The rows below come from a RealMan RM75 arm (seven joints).
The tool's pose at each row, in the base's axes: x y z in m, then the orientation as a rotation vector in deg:
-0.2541 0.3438 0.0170 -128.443 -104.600 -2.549
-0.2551 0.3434 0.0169 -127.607 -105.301 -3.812
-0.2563 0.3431 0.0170 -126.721 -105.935 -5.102
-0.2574 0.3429 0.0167 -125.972 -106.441 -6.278
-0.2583 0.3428 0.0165 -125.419 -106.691 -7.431
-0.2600 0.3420 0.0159 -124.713 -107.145 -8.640
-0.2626 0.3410 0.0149 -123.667 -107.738 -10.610
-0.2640 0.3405 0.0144 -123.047 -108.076 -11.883
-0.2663 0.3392 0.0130 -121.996 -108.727 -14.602
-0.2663 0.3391 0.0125 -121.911 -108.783 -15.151
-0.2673 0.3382 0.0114 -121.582 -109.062 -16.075
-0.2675 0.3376 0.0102 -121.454 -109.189 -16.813
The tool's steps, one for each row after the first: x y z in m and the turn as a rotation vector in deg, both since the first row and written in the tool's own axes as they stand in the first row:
-0.0006 -0.0009 0.0001 -0.338 0.719 -0.836
-0.0011 -0.0020 0.0001 -0.641 1.496 -1.661
-0.0016 -0.0030 0.0005 -0.933 2.205 -2.352
-0.0020 -0.0038 0.0008 -1.232 2.925 -2.823
-0.0032 -0.0052 0.0015 -1.561 3.643 -3.473
-0.0049 -0.0073 0.0026 -2.118 4.821 -4.413
-0.0058 -0.0085 0.0031 -2.504 5.570 -4.973
-0.0078 -0.0103 0.0045 -3.494 7.057 -6.015
-0.0079 -0.0102 0.0050 -3.741 7.332 -6.129
-0.0092 -0.0108 0.0060 -4.131 7.787 -6.501
-0.0101 -0.0107 0.0071 -4.483 8.133 -6.688

